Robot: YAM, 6 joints.
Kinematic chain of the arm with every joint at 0, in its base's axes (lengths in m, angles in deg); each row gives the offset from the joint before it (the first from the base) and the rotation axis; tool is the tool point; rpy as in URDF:
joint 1: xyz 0 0 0.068 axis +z
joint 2: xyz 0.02 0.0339 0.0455 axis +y
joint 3: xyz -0.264 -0.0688 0 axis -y
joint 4: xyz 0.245 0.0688 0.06 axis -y
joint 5: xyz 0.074 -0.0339 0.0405 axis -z
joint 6: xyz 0.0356 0 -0.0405 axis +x
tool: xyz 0 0 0 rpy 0 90 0
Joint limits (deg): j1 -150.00..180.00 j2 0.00..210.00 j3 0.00..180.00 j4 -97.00..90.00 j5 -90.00..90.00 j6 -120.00..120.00
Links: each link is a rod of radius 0.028 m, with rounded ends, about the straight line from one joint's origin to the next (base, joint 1, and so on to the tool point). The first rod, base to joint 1, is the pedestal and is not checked.
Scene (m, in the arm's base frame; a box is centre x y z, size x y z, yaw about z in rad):
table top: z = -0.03
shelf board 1: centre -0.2 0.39 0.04 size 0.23 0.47 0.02 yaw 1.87
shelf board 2: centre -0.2 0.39 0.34 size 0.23 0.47 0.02 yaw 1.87
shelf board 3: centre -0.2 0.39 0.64 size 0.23 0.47 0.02 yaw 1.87
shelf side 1: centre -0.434 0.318 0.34 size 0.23 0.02 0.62 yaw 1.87
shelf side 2: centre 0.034 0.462 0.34 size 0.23 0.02 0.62 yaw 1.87
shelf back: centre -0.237 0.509 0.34 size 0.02 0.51 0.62 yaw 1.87
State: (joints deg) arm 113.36 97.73 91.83 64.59 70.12 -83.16
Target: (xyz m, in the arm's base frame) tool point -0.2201 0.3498 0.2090
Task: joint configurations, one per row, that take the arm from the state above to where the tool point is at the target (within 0.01 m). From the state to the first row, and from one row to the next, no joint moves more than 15 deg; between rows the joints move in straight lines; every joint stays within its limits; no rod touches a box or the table.
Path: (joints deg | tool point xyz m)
1: 115.08 85.96 80.71 67.65 73.12 -83.16 | -0.0920 0.2770 0.4889
2: 116.81 74.18 69.60 70.70 76.11 -83.16 | -0.0731 0.2213 0.4832
3: 124.09 74.63 56.82 69.93 77.95 -83.16 | -0.1122 0.2279 0.4145
4: 131.37 75.08 44.04 69.16 79.79 -83.16 | -0.1429 0.2153 0.3433
5: 138.65 75.53 31.27 68.38 81.63 -83.16 | -0.1596 0.1874 0.2735
6: 145.93 75.97 18.49 67.61 83.47 -83.16 | -0.1584 0.1498 0.2090
7: 139.59 88.88 33.19 65.17 79.88 -83.16 | -0.1917 0.2093 0.2221
8: 133.24 101.79 47.90 62.74 76.29 -83.16 | -0.2134 0.2774 0.2220
9: 126.90 114.69 62.60 60.30 72.70 -83.16 | -0.2201 0.3498 0.2090

